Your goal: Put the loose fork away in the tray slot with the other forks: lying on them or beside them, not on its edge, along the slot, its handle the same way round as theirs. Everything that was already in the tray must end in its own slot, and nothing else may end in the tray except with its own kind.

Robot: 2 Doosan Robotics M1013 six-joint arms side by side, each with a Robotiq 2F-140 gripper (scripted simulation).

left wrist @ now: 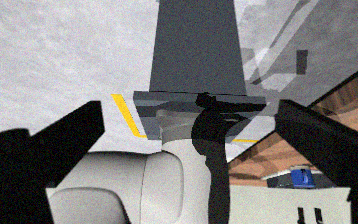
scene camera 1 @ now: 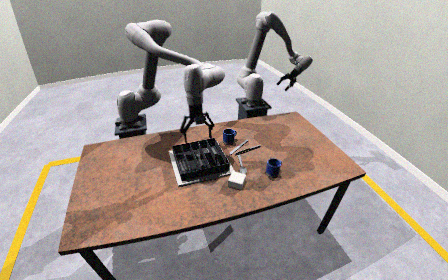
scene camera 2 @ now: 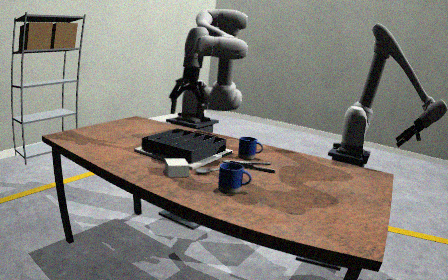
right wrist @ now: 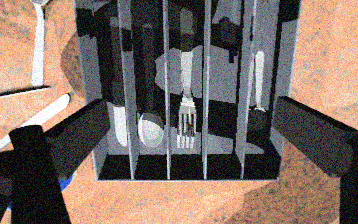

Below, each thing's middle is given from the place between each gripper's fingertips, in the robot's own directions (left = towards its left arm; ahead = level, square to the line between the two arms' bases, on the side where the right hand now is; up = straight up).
Labels:
The black tray [scene camera 2: 201,146] lies 140 mm below my right hand [scene camera 2: 185,115].
I see my left gripper 690 mm short of the black tray, 1040 mm to the left of it and 80 mm above it.

